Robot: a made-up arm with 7 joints. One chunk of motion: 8 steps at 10 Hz.
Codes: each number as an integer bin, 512 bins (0 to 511) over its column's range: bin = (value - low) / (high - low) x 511, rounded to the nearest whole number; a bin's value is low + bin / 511 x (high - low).
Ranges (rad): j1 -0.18..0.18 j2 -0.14..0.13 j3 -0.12..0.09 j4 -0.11..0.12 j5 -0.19..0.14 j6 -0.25..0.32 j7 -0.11..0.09
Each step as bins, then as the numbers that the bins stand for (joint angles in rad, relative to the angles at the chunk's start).
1 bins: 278 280 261 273 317 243 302
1 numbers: 0.0159 0.0079 -0.0127 0.0129 0.0147 0.0211 0.0082
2 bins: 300 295 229 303 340 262 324
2 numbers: 0.0314 0.0159 -0.0259 0.0264 0.0296 0.0423 0.0168
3 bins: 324 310 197 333 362 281 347
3 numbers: 0.0483 0.0238 -0.0390 0.0399 0.0438 0.0634 0.0258
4 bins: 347 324 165 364 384 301 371
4 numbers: 0.0645 0.0312 -0.0522 0.0538 0.0580 0.0858 0.0352
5 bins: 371 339 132 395 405 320 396
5 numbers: 0.0814 0.0391 -0.0658 0.0678 0.0715 0.1069 0.0450
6 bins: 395 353 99 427 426 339 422
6 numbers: 0.0983 0.0465 -0.0793 0.0822 0.0851 0.1281 0.0552
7 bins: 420 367 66 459 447 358 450
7 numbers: 0.1159 0.0539 -0.0929 0.0966 0.0987 0.1493 0.0661
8 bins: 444 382 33 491 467 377 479
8 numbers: 0.1328 0.0618 -0.1064 0.1110 0.1116 0.1705 0.0775
